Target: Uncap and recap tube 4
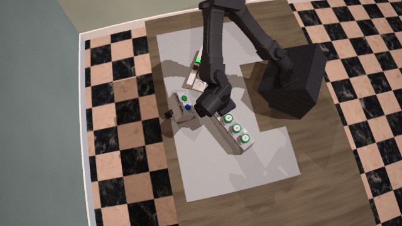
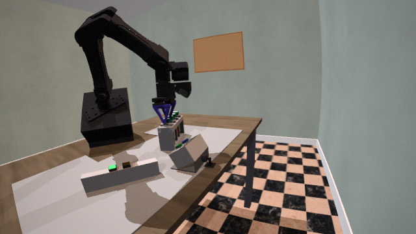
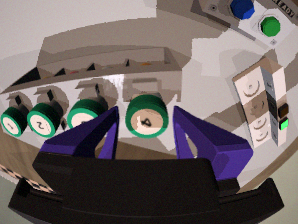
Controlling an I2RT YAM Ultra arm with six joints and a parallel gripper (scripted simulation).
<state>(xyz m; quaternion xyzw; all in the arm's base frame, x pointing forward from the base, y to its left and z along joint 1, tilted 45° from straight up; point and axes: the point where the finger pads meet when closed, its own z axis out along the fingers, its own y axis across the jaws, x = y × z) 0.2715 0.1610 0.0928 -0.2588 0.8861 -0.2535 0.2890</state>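
Now: the cap 3 2 cm behind my hand and 5 cm to the left of it. Also, from my hand: cap 2: 5 cm behind, 9 cm to the left; green ready key: 14 cm ahead, 9 cm to the right, 5 cm below; blue cycle key: 13 cm ahead, 5 cm to the right, 5 cm below.
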